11 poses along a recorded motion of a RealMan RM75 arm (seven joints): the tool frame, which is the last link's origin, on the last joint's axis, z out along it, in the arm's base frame.
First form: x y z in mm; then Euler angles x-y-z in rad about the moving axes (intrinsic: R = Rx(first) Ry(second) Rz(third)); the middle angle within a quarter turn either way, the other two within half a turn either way.
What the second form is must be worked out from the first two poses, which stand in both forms.
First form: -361, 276, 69, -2.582, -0.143, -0.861
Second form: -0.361, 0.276, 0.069, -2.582, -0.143, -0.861
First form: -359, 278, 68, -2.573, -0.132, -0.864
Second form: -0.359, 0.278, 0.068, -2.573, -0.132, -0.864
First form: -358, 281, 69, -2.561, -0.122, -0.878
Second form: -0.358, 0.281, 0.069, -2.561, -0.122, -0.878
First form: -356, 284, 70, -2.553, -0.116, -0.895
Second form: -0.356, 0.284, 0.070, -2.553, -0.116, -0.895
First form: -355, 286, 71, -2.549, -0.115, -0.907
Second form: -0.355, 0.286, 0.071, -2.549, -0.115, -0.907
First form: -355, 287, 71, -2.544, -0.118, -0.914
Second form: -0.355, 0.287, 0.071, -2.544, -0.118, -0.914
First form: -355, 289, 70, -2.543, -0.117, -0.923
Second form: -0.355, 0.289, 0.070, -2.543, -0.117, -0.923
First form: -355, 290, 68, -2.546, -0.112, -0.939
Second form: -0.355, 0.290, 0.068, -2.546, -0.112, -0.939
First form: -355, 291, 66, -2.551, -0.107, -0.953
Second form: -0.355, 0.291, 0.066, -2.551, -0.107, -0.953
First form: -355, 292, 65, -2.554, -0.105, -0.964
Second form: -0.355, 0.292, 0.065, -2.554, -0.105, -0.964
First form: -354, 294, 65, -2.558, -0.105, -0.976
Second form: -0.354, 0.294, 0.065, -2.558, -0.105, -0.976
